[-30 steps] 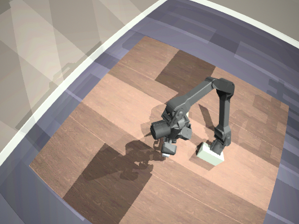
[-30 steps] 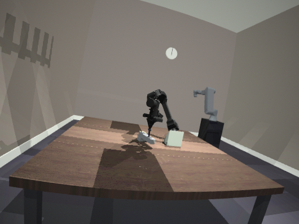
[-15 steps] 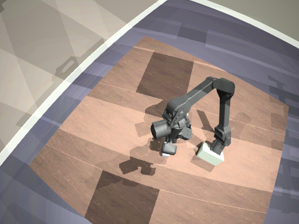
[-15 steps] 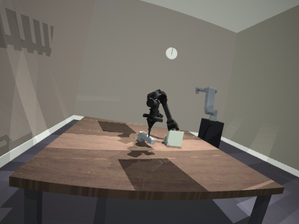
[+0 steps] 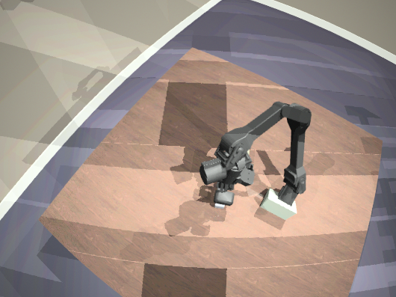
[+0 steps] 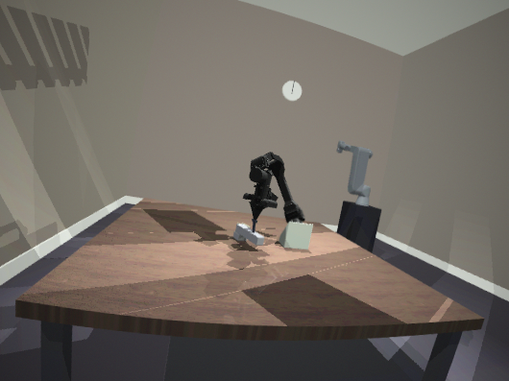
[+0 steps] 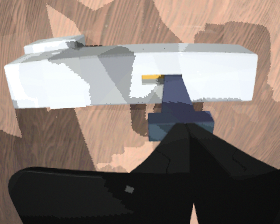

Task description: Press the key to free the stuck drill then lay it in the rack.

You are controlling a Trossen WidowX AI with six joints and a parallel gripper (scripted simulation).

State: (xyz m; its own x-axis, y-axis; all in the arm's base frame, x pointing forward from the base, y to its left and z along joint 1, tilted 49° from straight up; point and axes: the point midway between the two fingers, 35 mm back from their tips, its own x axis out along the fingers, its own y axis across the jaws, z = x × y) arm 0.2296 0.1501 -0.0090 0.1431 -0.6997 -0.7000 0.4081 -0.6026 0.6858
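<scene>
Now: gripper tip 7 cm above the drill, 5 cm to the left of it and 2 cm short of it. Round my gripper tip: rack 22 cm to the right, 10 cm below, 1 cm ahead; then key 3 cm below.
</scene>
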